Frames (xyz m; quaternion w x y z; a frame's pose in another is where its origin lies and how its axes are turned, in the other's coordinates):
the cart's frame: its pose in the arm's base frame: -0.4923 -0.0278 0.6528 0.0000 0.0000 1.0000 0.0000
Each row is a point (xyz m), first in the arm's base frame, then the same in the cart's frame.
Working: the arm's base frame: its pose in the cart's frame: -0.4923 0.0278 0.6528 0.0000 0.0000 1.0000 0.0000

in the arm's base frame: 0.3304 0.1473 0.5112
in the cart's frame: -0.8227 0.1751 0.1416
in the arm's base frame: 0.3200 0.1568 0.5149
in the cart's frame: -0.8123 0.1846 0.1379
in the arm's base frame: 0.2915 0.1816 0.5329
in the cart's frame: -0.7838 0.2094 0.1199
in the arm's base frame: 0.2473 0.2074 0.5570
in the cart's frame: -0.7396 0.2352 0.0958
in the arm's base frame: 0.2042 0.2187 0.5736
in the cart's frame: -0.6965 0.2465 0.0792
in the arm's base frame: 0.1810 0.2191 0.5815
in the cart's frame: -0.6733 0.2469 0.0713
